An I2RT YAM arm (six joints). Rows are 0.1 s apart.
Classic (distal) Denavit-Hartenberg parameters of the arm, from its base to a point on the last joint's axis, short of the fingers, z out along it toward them. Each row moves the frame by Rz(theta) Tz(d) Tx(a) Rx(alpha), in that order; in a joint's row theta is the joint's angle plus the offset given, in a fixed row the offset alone. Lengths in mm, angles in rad.
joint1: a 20; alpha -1.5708; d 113.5; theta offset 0
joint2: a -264; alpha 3.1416; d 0; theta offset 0
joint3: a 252.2; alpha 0; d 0; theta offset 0.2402
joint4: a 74; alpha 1.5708; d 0; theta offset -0.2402
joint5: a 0; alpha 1.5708; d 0; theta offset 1.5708
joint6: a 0; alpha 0; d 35.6; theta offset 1.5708
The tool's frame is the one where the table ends.
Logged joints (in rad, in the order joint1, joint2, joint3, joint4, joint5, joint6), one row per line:
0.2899, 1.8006, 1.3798, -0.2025, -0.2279, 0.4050
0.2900, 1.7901, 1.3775, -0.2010, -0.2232, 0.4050
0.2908, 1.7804, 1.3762, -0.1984, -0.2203, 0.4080
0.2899, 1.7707, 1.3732, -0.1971, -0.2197, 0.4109
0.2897, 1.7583, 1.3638, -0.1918, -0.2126, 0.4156
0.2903, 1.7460, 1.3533, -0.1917, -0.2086, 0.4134
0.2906, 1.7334, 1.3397, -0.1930, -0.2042, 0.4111
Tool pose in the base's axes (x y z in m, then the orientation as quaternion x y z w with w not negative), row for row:
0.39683, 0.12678, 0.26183, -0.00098, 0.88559, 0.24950, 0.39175
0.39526, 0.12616, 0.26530, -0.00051, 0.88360, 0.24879, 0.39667
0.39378, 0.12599, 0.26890, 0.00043, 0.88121, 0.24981, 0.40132
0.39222, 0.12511, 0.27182, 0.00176, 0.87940, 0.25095, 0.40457
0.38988, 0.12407, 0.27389, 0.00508, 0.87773, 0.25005, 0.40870
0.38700, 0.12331, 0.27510, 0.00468, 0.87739, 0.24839, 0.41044
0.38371, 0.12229, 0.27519, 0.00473, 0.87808, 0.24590, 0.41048
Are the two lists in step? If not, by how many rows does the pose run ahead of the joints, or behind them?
They are in step.
